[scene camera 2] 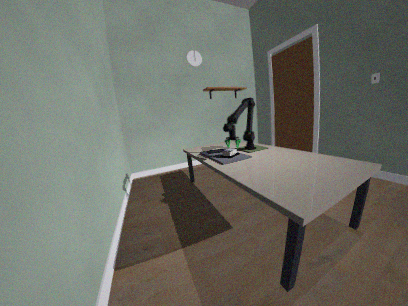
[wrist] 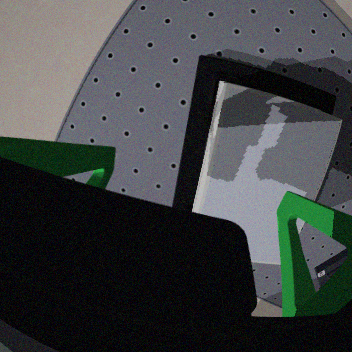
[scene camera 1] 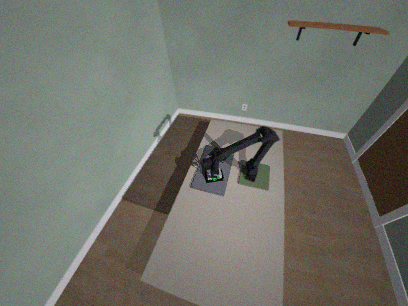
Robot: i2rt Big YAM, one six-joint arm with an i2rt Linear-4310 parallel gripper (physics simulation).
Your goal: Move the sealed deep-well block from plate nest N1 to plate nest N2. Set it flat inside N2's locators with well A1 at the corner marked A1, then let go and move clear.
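Places are measured from the arm's base along level axes (x left, y back, z up), in metres.
Pixels of known places: gripper, between the fingertips: (scene camera 2: 232,148) (wrist: 201,180) (scene camera 1: 213,175); arm's base, origin of its link: (scene camera 2: 250,148) (scene camera 1: 251,175).
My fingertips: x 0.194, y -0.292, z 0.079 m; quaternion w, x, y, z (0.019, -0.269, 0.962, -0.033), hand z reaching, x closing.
For each thing: its top centre in the pictures, then the offset to it from my fingertips. "spot": a spot on its surface instead. Level surfaces: height alone.
- sealed block, centre of its top: (wrist: 264,192) (scene camera 1: 214,172) (scene camera 2: 229,150) dx -0.044, dy -0.017, dz -0.025 m
- plate nest, a spot on its surface: (wrist: 196,140) spot: dx +0.006, dy +0.000, dz -0.067 m
- dark nest, a spot on its surface: (wrist: 337,264) spot: dx -0.231, dy -0.029, dz -0.067 m
- grey perforated board, centre of its top: (wrist: 325,203) (scene camera 1: 214,167) (scene camera 2: 223,154) dx -0.136, dy -0.053, dz -0.078 m
- pale table, height of its surface: dz -0.091 m
The sealed block (scene camera 1: 210,175) (scene camera 2: 230,152) (wrist: 265,155), pale and rectangular with a glossy top, lies flat inside the black locator frame of a plate nest (wrist: 196,140). My gripper (scene camera 1: 216,177) (scene camera 2: 233,145) (wrist: 201,180) is open with its green fingers wide apart, a short way above the block. Nothing is between the fingers. In the wrist view the block lies toward the right finger, which overlaps its near right corner. The dark gripper body hides this nest's near left corner. Part of another dark nest (wrist: 337,264) with a small white label shows through the right finger's opening.
Both nests are on a grey perforated board (scene camera 1: 211,189) (scene camera 2: 241,158) (wrist: 150,95) on the pale table (scene camera 1: 235,225) (scene camera 2: 300,175). The arm's base stands on a green mat (scene camera 1: 261,179) beside the board. The arm's shadow falls across the board and block.
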